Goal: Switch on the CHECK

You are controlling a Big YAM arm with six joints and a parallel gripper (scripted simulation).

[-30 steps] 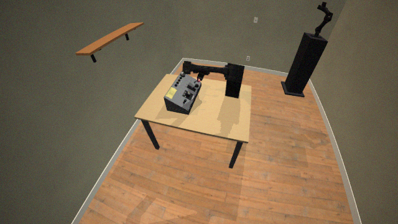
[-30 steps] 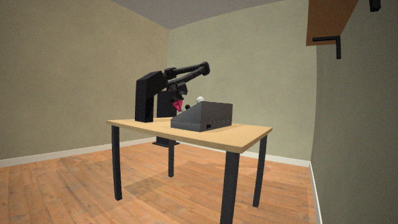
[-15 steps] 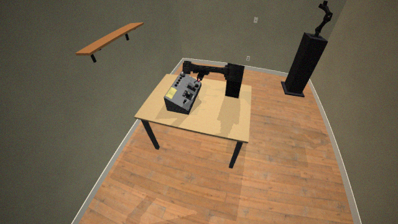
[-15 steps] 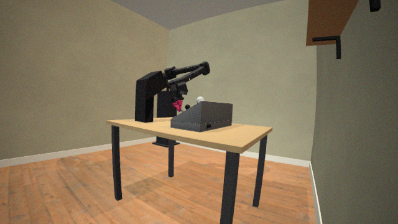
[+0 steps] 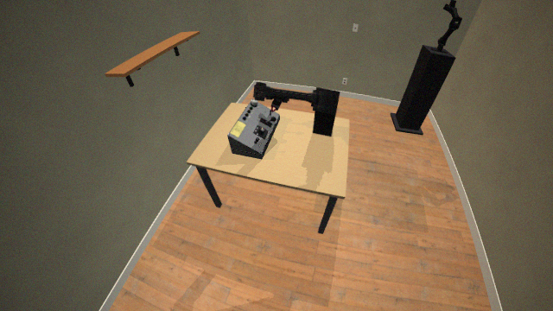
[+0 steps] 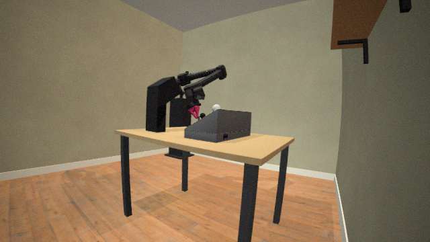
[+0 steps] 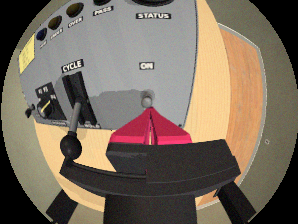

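Right now the lever is 120 mm to the left of my hand, 10 mm below it and 10 mm behind it. The rest, counted from my hand: grey console: 180 mm to the left, 60 mm ahead, 40 mm below; then rotary selector: 230 mm to the left, 30 mm ahead, 20 mm below.
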